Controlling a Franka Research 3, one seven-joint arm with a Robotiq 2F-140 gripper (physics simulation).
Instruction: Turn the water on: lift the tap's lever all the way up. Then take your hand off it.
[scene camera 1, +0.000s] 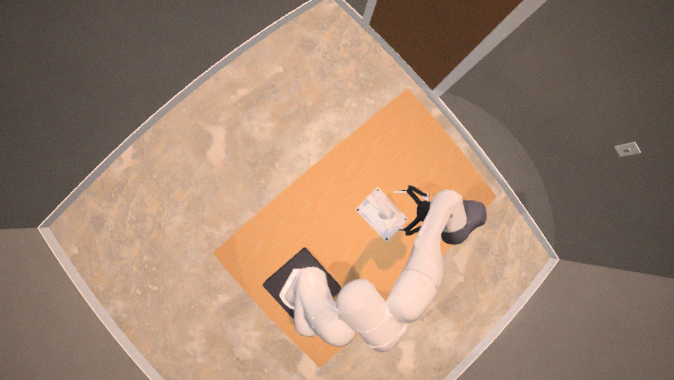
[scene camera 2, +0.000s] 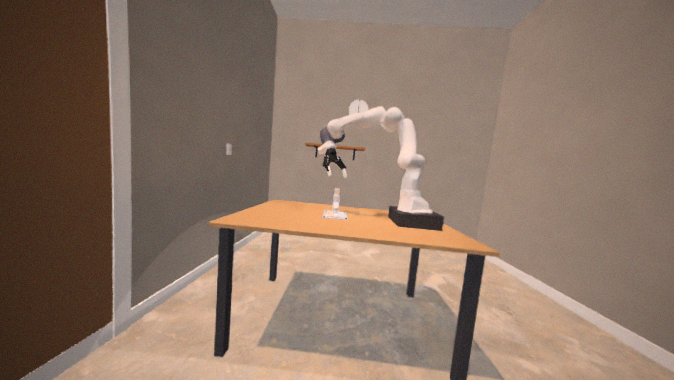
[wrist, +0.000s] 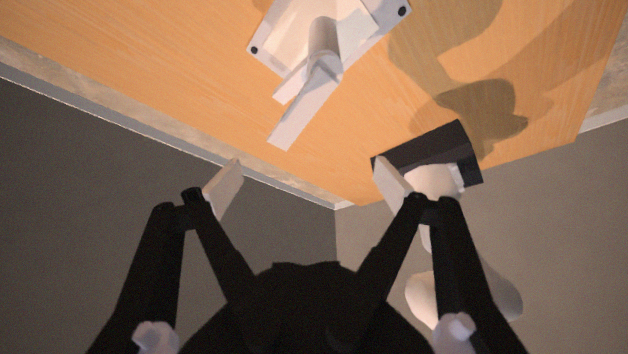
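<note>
The white tap (scene camera 1: 384, 210) (scene camera 2: 336, 202) (wrist: 324, 40) stands upright on its pale base plate (scene camera 1: 385, 234) (scene camera 2: 327, 216) (wrist: 387, 17). In the wrist view its long flat lever (wrist: 302, 112) points to the lower left, above and apart from the shorter spout (wrist: 289, 90). The lever looks raised; its exact angle is hard to tell. My gripper (scene camera 1: 399, 211) (scene camera 2: 337, 173) (wrist: 308, 168) is open, with nothing between its fingers. In the second scene view it hangs above the tap with a visible gap. The fingers do not touch the lever.
The tap's plate rests on the orange wooden table (scene camera 1: 350, 160) (scene camera 2: 280, 220) (wrist: 150, 50). The arm's black base block (scene camera 1: 300, 260) (scene camera 2: 416, 218) (wrist: 425, 145) stands on the same table. A wooden shelf (scene camera 2: 360, 148) and a round clock (scene camera 2: 356, 106) show on the back wall, behind the arm.
</note>
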